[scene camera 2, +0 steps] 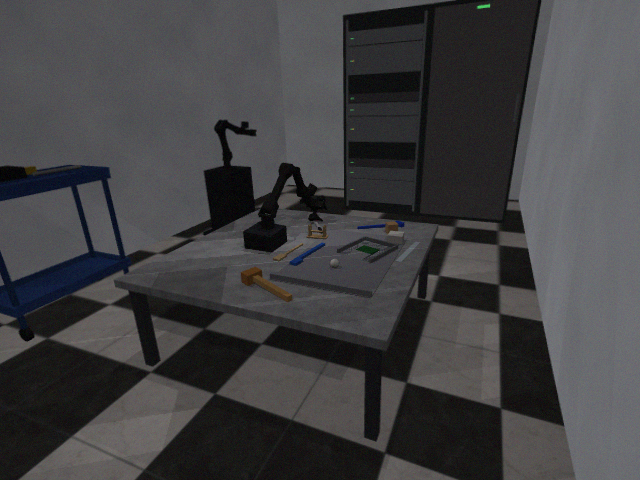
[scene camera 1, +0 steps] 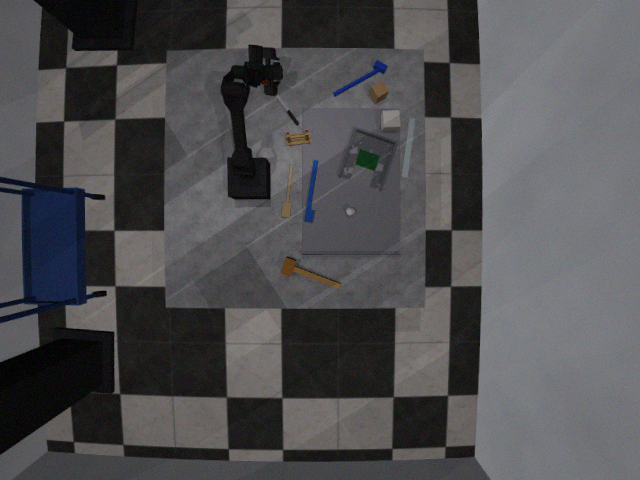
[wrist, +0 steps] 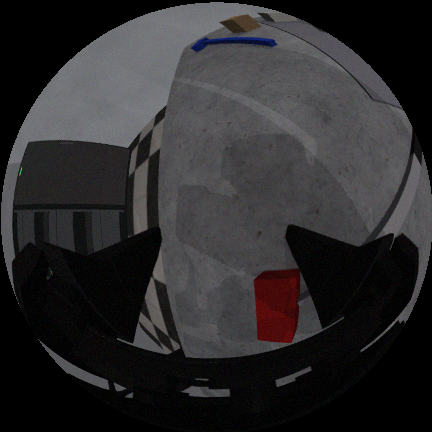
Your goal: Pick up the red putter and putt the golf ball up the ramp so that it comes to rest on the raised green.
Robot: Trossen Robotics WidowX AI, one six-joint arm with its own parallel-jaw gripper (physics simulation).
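Frame: origin at the arm's base, x ahead, y left, z up, level; centimetres.
Seen in the pictures: gripper, fingertip midpoint: (scene camera 2: pixel 324 215) (wrist: pixel 225 232); arm's base, link origin: (scene camera 2: pixel 267 227) (scene camera 1: pixel 247 171).
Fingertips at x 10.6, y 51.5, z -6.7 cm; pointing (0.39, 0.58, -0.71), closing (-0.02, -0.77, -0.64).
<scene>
Pixels of each thing's top centre, then the offset from my fingertips to it. "spot": a spot on its surface instead. Level surfaces: height alone.
- red putter's head, top centre: (wrist: pixel 274 315) (scene camera 1: pixel 266 78) dx -6.1, dy -3.5, dz -0.8 cm
- black grip, top centre: (scene camera 1: pixel 292 117) dx +7.5, dy -21.7, dz -1.7 cm
- white golf ball, top centre: (scene camera 1: pixel 351 210) (scene camera 2: pixel 334 259) dx +37.5, dy -66.5, dz +1.4 cm
- grey board, surface height: dz -2.9 cm
- blue club, top centre: (wrist: pixel 217 38) (scene camera 1: pixel 359 76) (scene camera 2: pixel 380 223) dx +39.2, dy -0.6, dz -0.6 cm
- tan block, top centre: (scene camera 1: pixel 380 89) (scene camera 2: pixel 391 223) dx +48.5, dy -8.3, dz +2.8 cm
- white block, top centre: (scene camera 1: pixel 391 118) (scene camera 2: pixel 396 233) dx +54.8, dy -21.7, dz +1.6 cm
- blue bar, top centre: (scene camera 1: pixel 313 191) (scene camera 2: pixel 309 252) dx +19.1, dy -57.6, dz -1.5 cm
- wooden paddle, surface spot: (scene camera 1: pixel 286 209) spot: dx +6.5, dy -66.9, dz -2.2 cm
- mallet, surface spot: (scene camera 1: pixel 288 266) spot: dx +9.2, dy -94.0, dz +1.9 cm
The red putter's head (scene camera 1: pixel 264 81) (wrist: pixel 276 306) is low in the wrist view, between my spread fingers and nearer the right-hand one. Its thin shaft and black grip (scene camera 1: pixel 292 117) slant toward the wooden stand. My gripper (scene camera 1: pixel 270 87) (scene camera 2: pixel 315 218) (wrist: pixel 225 232) is open and empty, low over the table at the putter's head end; whether a finger touches the head is unclear. The white golf ball (scene camera 1: pixel 350 211) (scene camera 2: pixel 334 262) sits on the grey board (scene camera 1: pixel 330 238) (scene camera 2: pixel 320 279). The green (scene camera 1: pixel 367 160) (scene camera 2: pixel 367 249) lies between grey walls; the ramp's slope is hard to make out.
The wooden stand (scene camera 1: pixel 298 142) (scene camera 2: pixel 317 237) is near the grip. A blue club (scene camera 1: pixel 356 83) (wrist: pixel 235 41), a tan block (scene camera 1: pixel 378 92) (wrist: pixel 242 23) and a white block (scene camera 1: pixel 390 119) lie farther right. A blue bar (scene camera 1: pixel 312 191), a wooden paddle (scene camera 1: pixel 286 209) and a mallet (scene camera 1: pixel 288 266) lie nearer the front.
</scene>
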